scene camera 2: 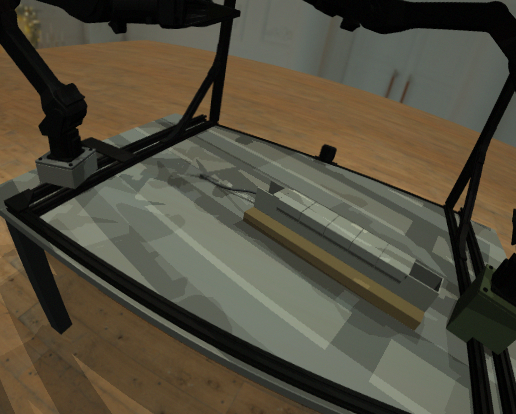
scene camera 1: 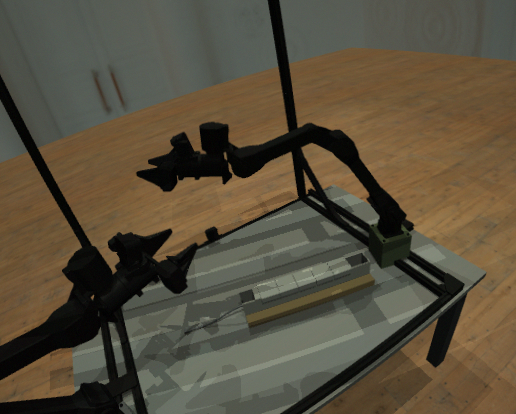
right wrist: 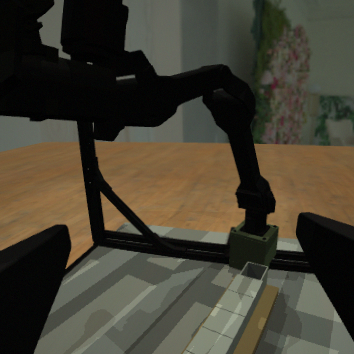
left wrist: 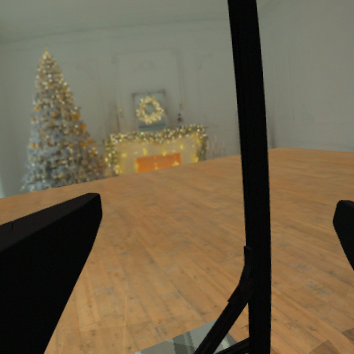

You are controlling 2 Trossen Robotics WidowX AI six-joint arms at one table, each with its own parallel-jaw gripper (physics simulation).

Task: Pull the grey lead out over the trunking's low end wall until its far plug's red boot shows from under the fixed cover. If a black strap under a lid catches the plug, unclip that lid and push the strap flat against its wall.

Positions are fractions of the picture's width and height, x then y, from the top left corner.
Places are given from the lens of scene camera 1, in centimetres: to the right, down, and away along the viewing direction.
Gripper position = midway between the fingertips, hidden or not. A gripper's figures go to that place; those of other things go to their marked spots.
left gripper (scene camera 1: 0.28,0.40): -29, -10, 79
right gripper (scene camera 1: 0.36,0.57): -16, 6, 66
